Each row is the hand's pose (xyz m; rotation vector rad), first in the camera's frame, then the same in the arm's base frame.
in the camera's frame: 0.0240 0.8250 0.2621 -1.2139 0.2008 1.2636
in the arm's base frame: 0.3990 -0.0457 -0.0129 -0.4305 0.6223 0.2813
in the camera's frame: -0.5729 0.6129 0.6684 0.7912 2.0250 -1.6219
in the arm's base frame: -0.0565 0.2541 0.5057 -1.7318 -1.4928 1.2421
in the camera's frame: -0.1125 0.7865 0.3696 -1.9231 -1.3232 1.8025
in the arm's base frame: 0.3024 0.0199 0.1214 -1.6573 -0.2466 0.9036
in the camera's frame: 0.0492 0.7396 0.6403 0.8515 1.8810 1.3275
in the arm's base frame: 0.2848 -0.2419 0.3024 1.9113 0.7769 0.8402
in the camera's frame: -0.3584 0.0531 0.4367 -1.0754 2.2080 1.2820
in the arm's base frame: -0.4730 -0.0001 0.0874 0.5132 1.9046 1.1041
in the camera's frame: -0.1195 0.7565 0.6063 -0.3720 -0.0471 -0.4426
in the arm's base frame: 0.2446 -0.0764 0.3320 0.0386 0.4360 -1.5865
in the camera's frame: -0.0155 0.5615 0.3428 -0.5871 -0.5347 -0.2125
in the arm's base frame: 0.1312 -0.1180 0.0100 -0.4332 0.0809 -1.3818
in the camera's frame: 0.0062 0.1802 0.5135 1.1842 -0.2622 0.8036
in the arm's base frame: -0.2348 -0.3128 0.0659 1.1991 -0.9415 -0.4207
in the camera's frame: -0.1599 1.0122 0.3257 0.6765 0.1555 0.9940
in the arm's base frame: 0.5002 0.1427 0.1519 1.0347 -0.3329 -0.2060
